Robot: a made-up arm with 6 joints. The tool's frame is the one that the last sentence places.
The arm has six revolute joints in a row. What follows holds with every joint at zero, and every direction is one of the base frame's. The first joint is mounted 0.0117 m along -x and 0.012 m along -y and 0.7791 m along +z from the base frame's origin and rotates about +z. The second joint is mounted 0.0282 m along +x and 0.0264 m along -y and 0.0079 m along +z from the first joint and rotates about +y. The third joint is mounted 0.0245 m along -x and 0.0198 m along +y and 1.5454 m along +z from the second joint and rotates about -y. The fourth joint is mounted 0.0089 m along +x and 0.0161 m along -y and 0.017 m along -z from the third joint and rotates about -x. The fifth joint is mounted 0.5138 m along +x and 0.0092 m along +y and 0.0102 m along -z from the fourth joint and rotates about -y. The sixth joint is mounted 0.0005 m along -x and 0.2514 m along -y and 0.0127 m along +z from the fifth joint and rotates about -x. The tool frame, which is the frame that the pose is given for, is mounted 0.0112 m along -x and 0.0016 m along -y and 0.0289 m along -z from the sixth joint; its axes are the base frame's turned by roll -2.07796, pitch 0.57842 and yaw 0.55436 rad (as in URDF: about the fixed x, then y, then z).
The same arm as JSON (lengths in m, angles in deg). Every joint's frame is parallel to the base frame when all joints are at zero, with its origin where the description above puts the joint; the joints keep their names.
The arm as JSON. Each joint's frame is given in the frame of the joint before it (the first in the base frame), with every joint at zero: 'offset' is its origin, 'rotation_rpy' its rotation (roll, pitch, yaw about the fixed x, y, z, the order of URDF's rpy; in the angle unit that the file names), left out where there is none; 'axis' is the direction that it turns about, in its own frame. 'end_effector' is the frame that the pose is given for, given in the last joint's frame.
{"length_unit": "m", "angle_unit": "deg", "chain": [
  {"id": "joint 1", "offset": [-0.0117, -0.012, 0.7791], "axis": [0.0, 0.0, 1.0]},
  {"id": "joint 2", "offset": [0.0282, -0.0264, 0.0079], "axis": [0.0, 1.0, 0.0]},
  {"id": "joint 3", "offset": [-0.0245, 0.0198, 1.5454], "axis": [0.0, -1.0, 0.0]},
  {"id": "joint 4", "offset": [0.0089, -0.0161, -0.017], "axis": [-1.0, 0.0, 0.0]},
  {"id": "joint 5", "offset": [0.5138, 0.0092, -0.0102], "axis": [0.0, -1.0, 0.0]},
  {"id": "joint 6", "offset": [-0.0005, -0.2514, 0.0127], "axis": [-1.0, 0.0, 0.0]}
], "end_effector": {"offset": [-0.0112, -0.0016, -0.0289], "rotation_rpy": [-119.06, 33.14, 31.76]}}

